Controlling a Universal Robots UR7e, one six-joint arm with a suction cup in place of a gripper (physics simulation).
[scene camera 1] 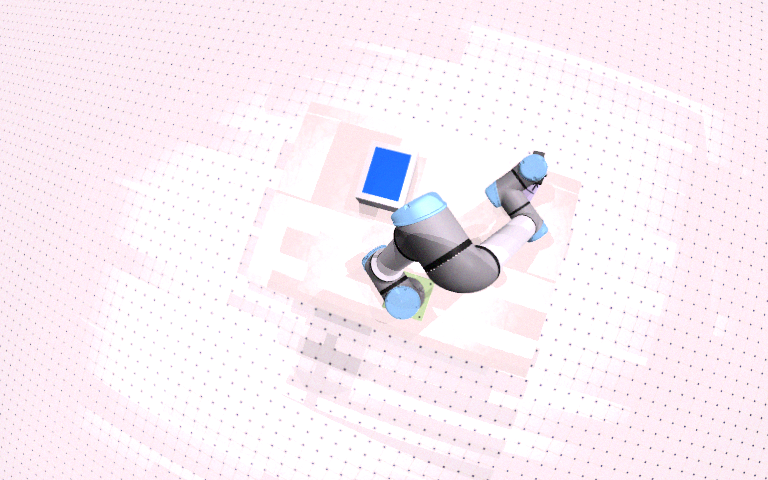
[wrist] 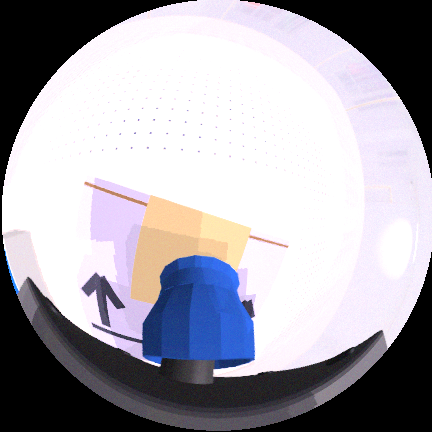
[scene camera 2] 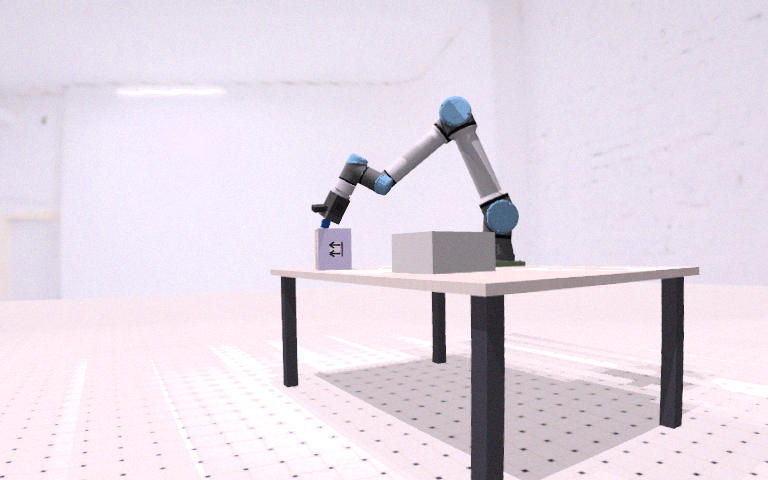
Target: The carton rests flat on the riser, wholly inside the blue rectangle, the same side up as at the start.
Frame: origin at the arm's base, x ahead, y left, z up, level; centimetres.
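Where they show: end effector, tool point: (wrist: 203, 271).
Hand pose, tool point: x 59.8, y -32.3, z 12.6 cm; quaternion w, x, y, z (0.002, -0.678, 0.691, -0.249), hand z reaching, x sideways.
Things, the pixels of their centre, and the offset from my tool point.
- carton, body centre: (wrist: 171, 263) (scene camera 2: 332, 249) (scene camera 1: 517, 186) dx -3.1, dy +1.9, dz -7.5 cm
- grey riser, body centre: (scene camera 2: 443, 252) (scene camera 1: 387, 178) dx -15.5, dy +54.7, dz -9.4 cm
- blue rectangle, body centre: (scene camera 1: 386, 173) dx -15.5, dy +54.7, dz -3.4 cm
The carton (scene camera 2: 333, 249) is a lilac box with arrow marks on its side. It stands on the table near the far left corner, apart from the riser. In the wrist view its top (wrist: 177, 245) shows a tan patch. In the overhead view only a lilac sliver of the carton (scene camera 1: 532, 192) shows under the wrist. My suction cup (scene camera 2: 325, 223) (wrist: 199, 282) is blue and tilted. It sits right at the carton's top near one edge and holds nothing; I cannot tell if it touches. The grey riser (scene camera 2: 443, 251) (scene camera 1: 375, 200) carries the blue rectangle (scene camera 1: 387, 173) on top, with nothing on it.
The table (scene camera 2: 529, 281) has dark legs, and its left edge runs close to the carton. The arm's base (scene camera 2: 502, 248) (scene camera 1: 402, 300) stands behind the riser on a green plate. The elbow (scene camera 1: 449, 252) hangs over the table's middle.
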